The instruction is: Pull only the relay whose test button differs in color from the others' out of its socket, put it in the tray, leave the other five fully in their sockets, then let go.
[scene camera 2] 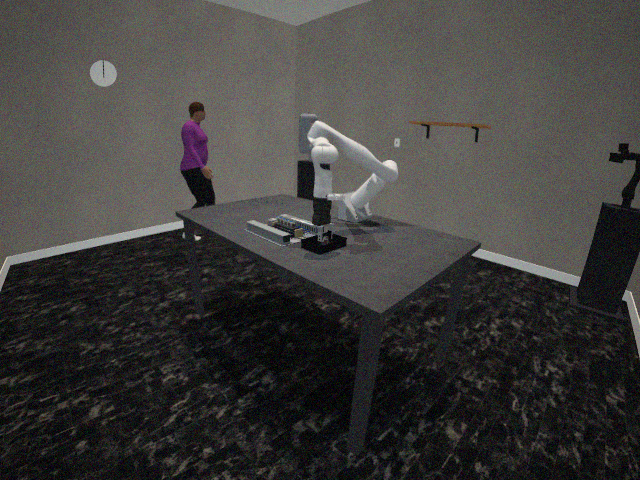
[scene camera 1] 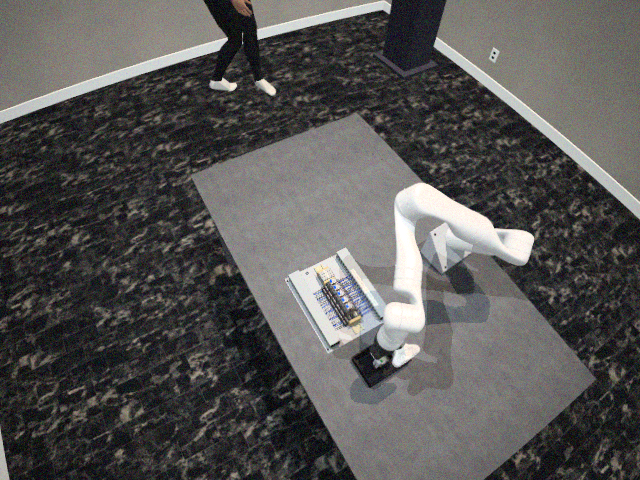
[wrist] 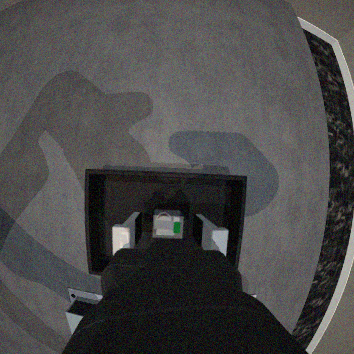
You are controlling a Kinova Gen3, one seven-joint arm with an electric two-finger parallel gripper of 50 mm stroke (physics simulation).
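The relay with the green test button is in the black tray, between the fingers, with a gap on both sides in the wrist view. My gripper is wide open around it, its fingers reaching down into the tray. The row of other relays stands on the panel; several blue marks show along it. At this size I cannot tell how fully each one sits in its socket. In the wrist view the arm's black body hides most of the panel.
The panel lies close beside the tray, with grey ducts along its sides. All stand on a grey table. A person stands beyond the table. A dark pedestal stands at the right.
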